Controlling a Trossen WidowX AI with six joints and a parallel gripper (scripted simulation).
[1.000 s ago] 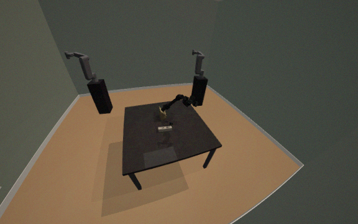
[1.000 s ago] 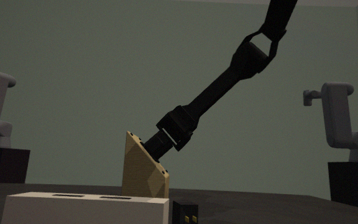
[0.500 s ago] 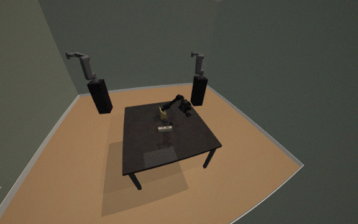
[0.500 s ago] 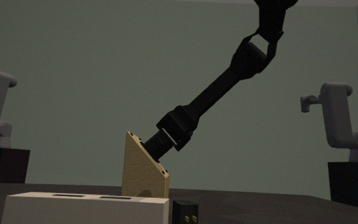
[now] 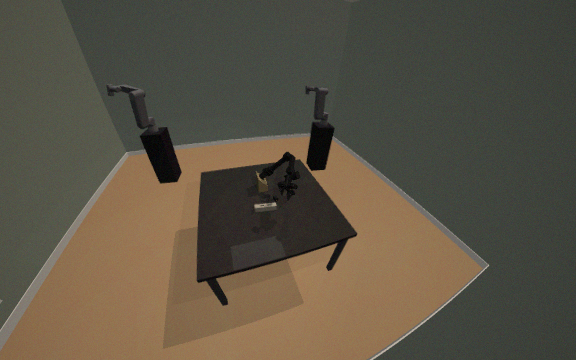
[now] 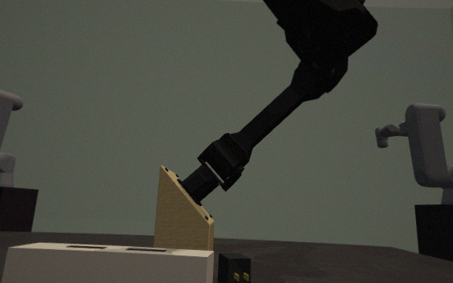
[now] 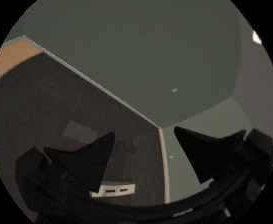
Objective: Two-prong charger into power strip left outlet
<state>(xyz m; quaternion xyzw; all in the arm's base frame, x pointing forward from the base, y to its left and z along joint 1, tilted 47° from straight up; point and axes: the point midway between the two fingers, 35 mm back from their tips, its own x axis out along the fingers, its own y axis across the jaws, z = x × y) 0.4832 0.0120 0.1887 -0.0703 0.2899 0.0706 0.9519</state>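
The black two-prong charger lies 260 mm below my gripper tip, 260 mm behind it and 10 mm to the right of it.
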